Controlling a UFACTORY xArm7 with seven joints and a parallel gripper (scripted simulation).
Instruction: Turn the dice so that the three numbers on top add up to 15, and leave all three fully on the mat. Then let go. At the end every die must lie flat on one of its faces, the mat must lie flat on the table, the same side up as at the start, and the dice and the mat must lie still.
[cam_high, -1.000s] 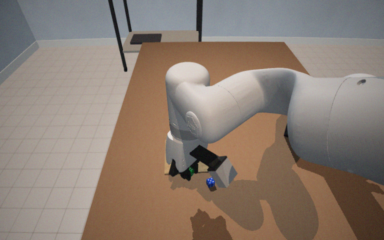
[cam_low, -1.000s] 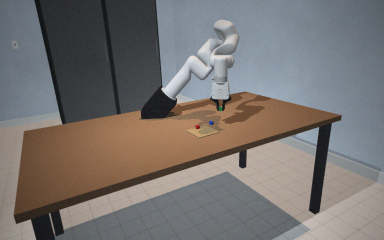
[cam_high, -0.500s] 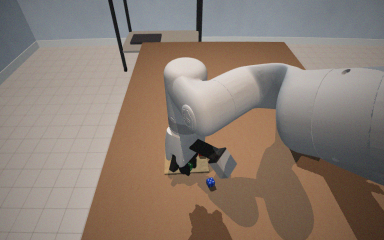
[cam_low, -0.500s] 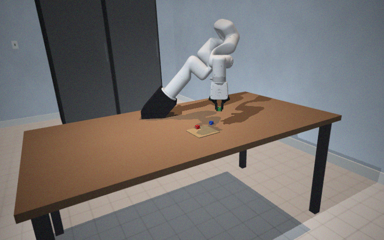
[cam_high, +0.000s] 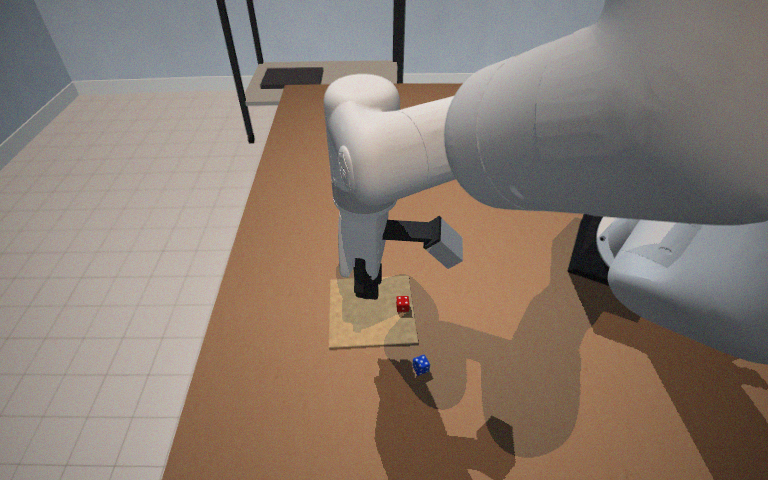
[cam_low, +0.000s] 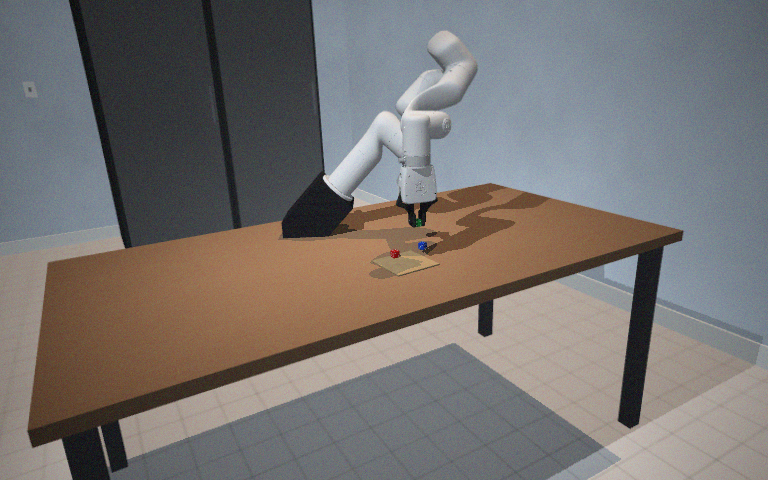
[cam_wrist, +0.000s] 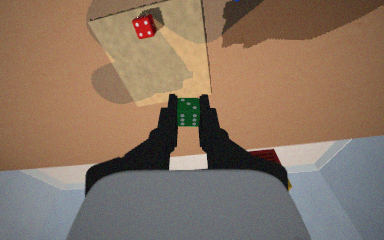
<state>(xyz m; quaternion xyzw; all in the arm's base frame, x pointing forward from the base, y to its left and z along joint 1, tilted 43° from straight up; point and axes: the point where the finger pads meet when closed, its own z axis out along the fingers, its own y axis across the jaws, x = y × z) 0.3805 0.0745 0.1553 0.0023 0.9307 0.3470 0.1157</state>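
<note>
The tan mat lies 12 cm below my hand, 4 cm to the right of it and 1 cm ahead of it. From my hand the other things lie so: blue die 12 cm below, 9 cm behind, 5 cm to the left; then green die 1 cm below; then red die 11 cm below, 6 cm to the right, 4 cm behind.
</note>
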